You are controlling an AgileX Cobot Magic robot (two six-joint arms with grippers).
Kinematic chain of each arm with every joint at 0, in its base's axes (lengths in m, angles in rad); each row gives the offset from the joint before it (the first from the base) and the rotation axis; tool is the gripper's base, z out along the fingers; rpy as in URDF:
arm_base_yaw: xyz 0 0 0.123 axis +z
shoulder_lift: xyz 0 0 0 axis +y
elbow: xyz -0.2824 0 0.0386 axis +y
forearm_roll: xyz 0.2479 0 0.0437 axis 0.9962 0 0.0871
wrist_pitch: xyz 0 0 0 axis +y
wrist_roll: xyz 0.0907 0 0.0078 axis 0.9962 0 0.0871
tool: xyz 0 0 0 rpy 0 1.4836 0
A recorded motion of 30 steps. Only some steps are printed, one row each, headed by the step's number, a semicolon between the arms.
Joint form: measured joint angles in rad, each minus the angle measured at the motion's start. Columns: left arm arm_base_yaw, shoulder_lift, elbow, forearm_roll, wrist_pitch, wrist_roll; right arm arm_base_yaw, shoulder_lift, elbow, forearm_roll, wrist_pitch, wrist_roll.
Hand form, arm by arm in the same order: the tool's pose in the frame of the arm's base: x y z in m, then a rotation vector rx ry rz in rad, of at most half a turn. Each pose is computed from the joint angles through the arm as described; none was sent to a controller.
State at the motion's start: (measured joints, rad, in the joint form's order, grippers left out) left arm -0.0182 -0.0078 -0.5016 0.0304 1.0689 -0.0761; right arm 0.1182 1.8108 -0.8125 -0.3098 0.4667 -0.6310
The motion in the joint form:
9: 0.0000 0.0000 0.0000 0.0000 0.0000 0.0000; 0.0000 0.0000 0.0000 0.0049 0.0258 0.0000
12: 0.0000 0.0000 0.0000 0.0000 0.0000 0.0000; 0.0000 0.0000 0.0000 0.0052 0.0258 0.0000
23: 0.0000 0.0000 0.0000 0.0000 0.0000 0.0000; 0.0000 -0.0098 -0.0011 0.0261 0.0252 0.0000
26: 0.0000 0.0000 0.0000 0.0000 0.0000 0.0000; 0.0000 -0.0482 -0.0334 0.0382 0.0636 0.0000
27: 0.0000 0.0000 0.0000 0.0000 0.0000 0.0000; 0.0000 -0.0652 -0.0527 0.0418 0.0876 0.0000
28: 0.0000 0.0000 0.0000 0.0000 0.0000 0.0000; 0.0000 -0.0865 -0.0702 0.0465 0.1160 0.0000
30: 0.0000 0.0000 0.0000 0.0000 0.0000 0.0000; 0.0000 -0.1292 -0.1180 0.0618 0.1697 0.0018
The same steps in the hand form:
9: -0.0065 0.0025 0.2769 -0.0609 2.0419 -0.0226; 0.2917 0.0216 0.1149 -1.4507 2.6354 -0.3058
12: -0.0065 0.0025 0.2769 -0.0609 2.0419 -0.0226; 0.2917 0.0216 0.1149 -1.4503 2.6356 -0.3056
23: -0.0065 0.0025 0.2769 -0.0609 2.0419 -0.0226; 0.2918 0.0225 0.1178 -1.4200 2.6376 -0.2941
26: -0.0065 0.0025 0.2769 -0.0609 2.0419 -0.0226; 0.2968 0.0228 0.1348 -1.3811 2.6226 -0.3117
27: -0.0065 0.0025 0.2769 -0.0609 2.0419 -0.0226; 0.2994 0.0227 0.1435 -1.3655 2.6174 -0.3215
28: -0.0065 0.0025 0.2769 -0.0609 2.0419 -0.0226; 0.3007 0.0225 0.1531 -1.3489 2.6147 -0.3302
30: -0.0065 0.0025 0.2769 -0.0609 2.0419 -0.0226; 0.3053 0.0229 0.1757 -1.2993 2.5987 -0.3451

